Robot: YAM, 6 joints.
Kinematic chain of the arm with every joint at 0, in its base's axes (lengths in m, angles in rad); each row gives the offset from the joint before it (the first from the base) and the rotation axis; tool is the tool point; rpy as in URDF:
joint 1: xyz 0 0 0.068 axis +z
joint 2: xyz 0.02 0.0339 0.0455 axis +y
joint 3: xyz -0.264 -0.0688 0 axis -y
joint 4: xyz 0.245 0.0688 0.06 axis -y
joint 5: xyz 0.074 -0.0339 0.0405 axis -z
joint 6: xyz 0.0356 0 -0.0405 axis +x
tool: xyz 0 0 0 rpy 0 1.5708 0
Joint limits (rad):
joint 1: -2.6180..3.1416
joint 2: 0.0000..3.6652
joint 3: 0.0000..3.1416
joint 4: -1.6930..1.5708
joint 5: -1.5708..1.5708
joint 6: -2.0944..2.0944
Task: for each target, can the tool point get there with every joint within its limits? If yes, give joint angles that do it. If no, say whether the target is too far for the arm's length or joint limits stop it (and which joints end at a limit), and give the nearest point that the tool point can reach.
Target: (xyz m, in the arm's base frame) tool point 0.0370 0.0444 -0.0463
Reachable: yes | joints 0.3334 2.8406 0.4784 -0.5289 -0.9927 0.9049
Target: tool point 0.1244 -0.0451 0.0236
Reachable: yes | joints -0.5470 2.1495 0.5032 -0.8104 -0.8243 -0.1096
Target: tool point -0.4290 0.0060 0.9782
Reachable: no: too far | nearest point -0.2876 0.0040 0.6792 | short by 0.331 m
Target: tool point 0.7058 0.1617 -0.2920
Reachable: no: too far | nearest point 0.5481 0.1256 -0.1988 | short by 0.187 m
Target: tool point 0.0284 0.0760 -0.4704
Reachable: no: joint limits stop it (at a limit: joint 2) | nearest point 0.0430 0.1151 -0.3578 | short by 0.120 m
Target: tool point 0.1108 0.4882 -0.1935
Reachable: yes | joints 1.3642 3.2407 2.2020 -0.1366 0.2361 0.9932
